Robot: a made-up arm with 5 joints.
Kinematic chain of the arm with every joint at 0, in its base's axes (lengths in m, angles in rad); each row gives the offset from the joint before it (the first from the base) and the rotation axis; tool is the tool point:
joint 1: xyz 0 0 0.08 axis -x
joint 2: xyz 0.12 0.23 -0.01 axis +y
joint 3: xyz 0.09 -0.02 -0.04 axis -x
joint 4: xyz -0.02 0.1 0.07 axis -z
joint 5: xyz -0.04 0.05 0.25 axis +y
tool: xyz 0.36 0 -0.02
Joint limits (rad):
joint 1: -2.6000..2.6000
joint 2: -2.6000..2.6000
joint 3: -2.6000..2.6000
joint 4: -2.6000..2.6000
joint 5: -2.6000..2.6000
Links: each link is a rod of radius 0.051 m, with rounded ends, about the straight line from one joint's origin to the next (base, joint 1, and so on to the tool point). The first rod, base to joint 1, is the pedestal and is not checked.
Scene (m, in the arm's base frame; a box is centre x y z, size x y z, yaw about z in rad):
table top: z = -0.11
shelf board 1: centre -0.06 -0.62 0 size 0.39 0.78 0.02 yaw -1.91
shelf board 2: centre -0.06 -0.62 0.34 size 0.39 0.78 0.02 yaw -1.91
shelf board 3: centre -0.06 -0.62 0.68 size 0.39 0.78 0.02 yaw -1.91
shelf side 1: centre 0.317 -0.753 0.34 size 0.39 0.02 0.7 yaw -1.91
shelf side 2: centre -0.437 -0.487 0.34 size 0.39 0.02 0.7 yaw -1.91
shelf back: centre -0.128 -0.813 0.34 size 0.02 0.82 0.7 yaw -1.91
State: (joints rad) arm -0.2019 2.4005 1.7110 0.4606 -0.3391
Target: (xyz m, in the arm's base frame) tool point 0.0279 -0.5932 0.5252
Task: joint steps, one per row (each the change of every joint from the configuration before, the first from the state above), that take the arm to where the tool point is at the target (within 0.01 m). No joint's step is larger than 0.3 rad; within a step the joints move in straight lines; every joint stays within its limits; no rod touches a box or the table.
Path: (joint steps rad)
1: -0.1482 0.0200 -0.0640 -0.2712 0.0779
2: -0.1481 0.0199 -0.0640 -0.2712 0.0779
3: -0.1482 0.0200 -0.0639 -0.2712 0.0779
4: -0.1482 0.0199 -0.0640 -0.2712 0.0779
5: -0.1482 0.0200 -0.0640 -0.2712 0.0779
6: -0.1481 0.0199 -0.0640 -0.2712 0.0779
7: -0.1482 0.0200 -0.0639 -0.2712 0.0779
8: -0.1482 0.0199 -0.0640 -0.2712 0.0779
9: -0.1481 0.0199 -0.0640 -0.2712 0.0779
10: -0.1482 0.0200 -0.0640 -0.2712 0.0779
11: -0.1491 0.0000 0.0526 0.1360 -0.2139
12: -0.1491 0.0000 0.0526 0.1361 -0.2140
13: -0.1491 0.0000 0.0525 0.1361 -0.2140

